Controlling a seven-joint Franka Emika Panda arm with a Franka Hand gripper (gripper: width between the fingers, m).
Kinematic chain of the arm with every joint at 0, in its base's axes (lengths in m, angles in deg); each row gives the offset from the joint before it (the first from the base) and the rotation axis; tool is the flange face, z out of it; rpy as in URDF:
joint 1: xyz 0 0 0.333 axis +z
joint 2: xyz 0 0 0 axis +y
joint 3: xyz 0 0 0.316 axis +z
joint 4: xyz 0.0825 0 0 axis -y
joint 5: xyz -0.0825 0 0.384 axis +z
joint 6: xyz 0 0 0 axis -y
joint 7: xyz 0.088 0 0 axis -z
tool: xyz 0 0 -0.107 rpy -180 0 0
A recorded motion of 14 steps. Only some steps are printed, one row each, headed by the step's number.
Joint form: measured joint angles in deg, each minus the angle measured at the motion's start. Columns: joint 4, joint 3, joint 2, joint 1, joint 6, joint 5, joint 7.
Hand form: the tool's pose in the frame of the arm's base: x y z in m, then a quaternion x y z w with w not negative. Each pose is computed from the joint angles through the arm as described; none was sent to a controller.
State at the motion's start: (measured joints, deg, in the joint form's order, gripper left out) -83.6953 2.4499 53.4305 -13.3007 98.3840 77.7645 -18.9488
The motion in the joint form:
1: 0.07 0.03 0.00 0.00 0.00 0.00 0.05
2: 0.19 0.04 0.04 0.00 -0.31 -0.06 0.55
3: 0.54 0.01 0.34 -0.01 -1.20 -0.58 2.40
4: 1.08 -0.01 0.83 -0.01 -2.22 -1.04 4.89
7: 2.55 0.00 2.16 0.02 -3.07 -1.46 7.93
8: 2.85 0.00 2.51 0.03 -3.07 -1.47 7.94
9: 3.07 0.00 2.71 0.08 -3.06 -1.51 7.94
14: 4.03 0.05 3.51 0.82 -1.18 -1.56 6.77
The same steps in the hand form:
1: 0.6861 -0.0440 0.1451 -0.74117 0.24206 0.10266 0.61769
2: 0.6862 -0.0434 0.1457 -0.73973 0.24315 0.10671 0.61830
3: 0.6855 -0.0424 0.1447 -0.73621 0.24903 0.12270 0.61719
4: 0.6851 -0.0410 0.1429 -0.73052 0.25844 0.14276 0.61577
7: 0.6871 -0.0399 0.1372 -0.72365 0.27153 0.16421 0.61289
8: 0.6875 -0.0399 0.1350 -0.72351 0.27179 0.16463 0.61283
9: 0.6879 -0.0395 0.1340 -0.72387 0.27135 0.16479 0.61256
14: 0.6928 -0.0343 0.1289 -0.73323 0.26743 0.15078 0.60672

